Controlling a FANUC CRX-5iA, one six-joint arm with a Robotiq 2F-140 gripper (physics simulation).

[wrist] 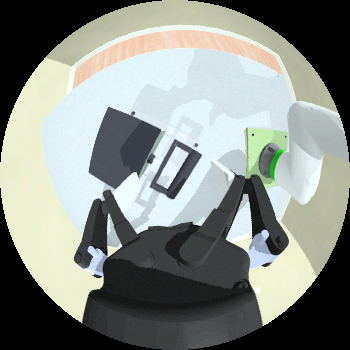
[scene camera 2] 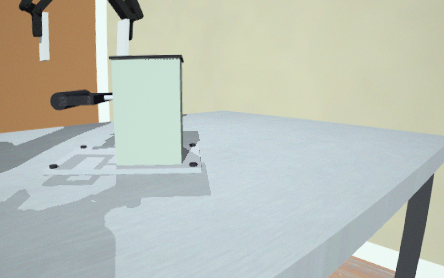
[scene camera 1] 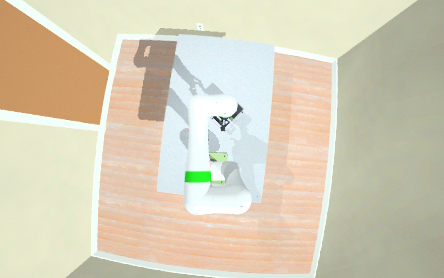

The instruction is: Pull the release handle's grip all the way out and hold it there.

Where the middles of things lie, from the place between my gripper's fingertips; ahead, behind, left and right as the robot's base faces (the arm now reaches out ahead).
The base plate (wrist: 170, 133) is 16 cm below my hand, 6 cm ahead of it and 2 cm to the right of it.
